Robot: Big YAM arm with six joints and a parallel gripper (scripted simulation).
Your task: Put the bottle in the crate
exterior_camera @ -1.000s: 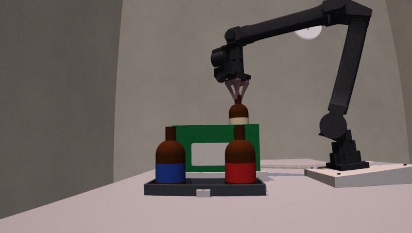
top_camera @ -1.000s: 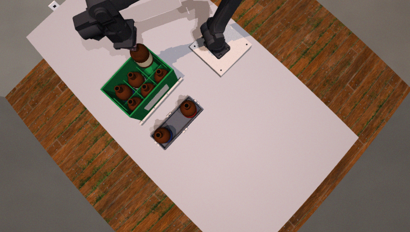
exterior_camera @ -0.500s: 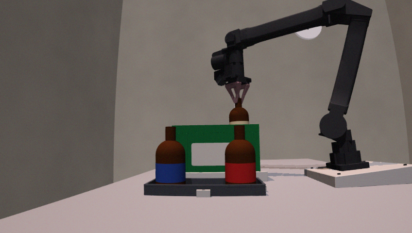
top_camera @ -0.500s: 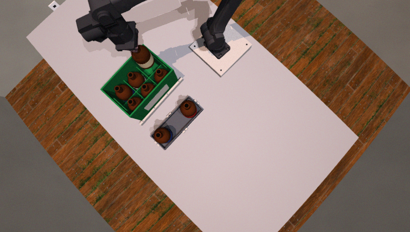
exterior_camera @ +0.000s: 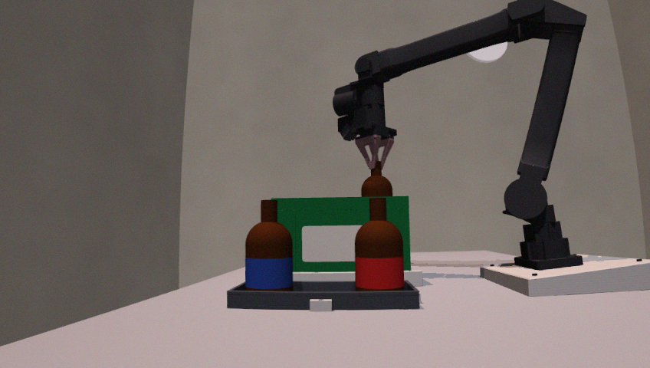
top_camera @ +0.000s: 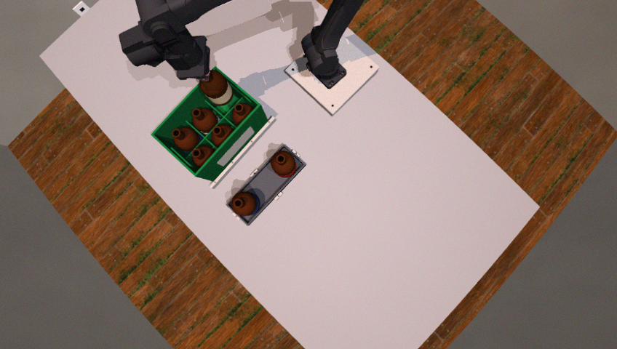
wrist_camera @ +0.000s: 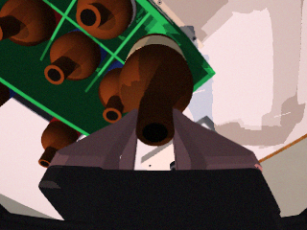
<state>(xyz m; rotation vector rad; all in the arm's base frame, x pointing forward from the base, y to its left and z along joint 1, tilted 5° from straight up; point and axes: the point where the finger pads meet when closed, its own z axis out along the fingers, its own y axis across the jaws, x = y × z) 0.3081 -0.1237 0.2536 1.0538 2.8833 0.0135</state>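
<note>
The green crate is 8 cm ahead of my hand, 5 cm to the left of it and 18 cm below it. From my hand the other things lie so: dark tray: 8 cm ahead, 28 cm to the left, 25 cm below.
</note>
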